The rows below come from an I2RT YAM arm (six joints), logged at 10 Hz.
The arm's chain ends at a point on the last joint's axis. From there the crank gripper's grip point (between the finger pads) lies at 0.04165 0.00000 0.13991 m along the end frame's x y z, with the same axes.
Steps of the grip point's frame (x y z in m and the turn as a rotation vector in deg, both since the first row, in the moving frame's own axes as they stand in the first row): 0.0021 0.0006 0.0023 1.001 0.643 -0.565; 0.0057 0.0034 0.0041 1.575 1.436 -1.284; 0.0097 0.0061 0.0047 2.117 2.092 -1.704; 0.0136 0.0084 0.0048 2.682 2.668 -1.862; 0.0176 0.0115 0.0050 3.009 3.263 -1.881; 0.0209 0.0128 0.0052 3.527 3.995 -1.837; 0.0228 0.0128 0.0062 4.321 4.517 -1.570; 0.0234 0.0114 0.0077 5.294 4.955 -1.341
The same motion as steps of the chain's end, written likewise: 0.0005 0.0035 0.0028 1.001 0.643 -0.565; 0.0023 0.0082 0.0053 1.575 1.436 -1.284; 0.0047 0.0126 0.0064 2.117 2.092 -1.704; 0.0073 0.0164 0.0071 2.682 2.668 -1.862; 0.0099 0.0203 0.0078 3.009 3.263 -1.881; 0.0114 0.0228 0.0087 3.527 3.995 -1.837; 0.0121 0.0245 0.0104 4.321 4.517 -1.570; 0.0117 0.0252 0.0125 5.294 4.955 -1.341
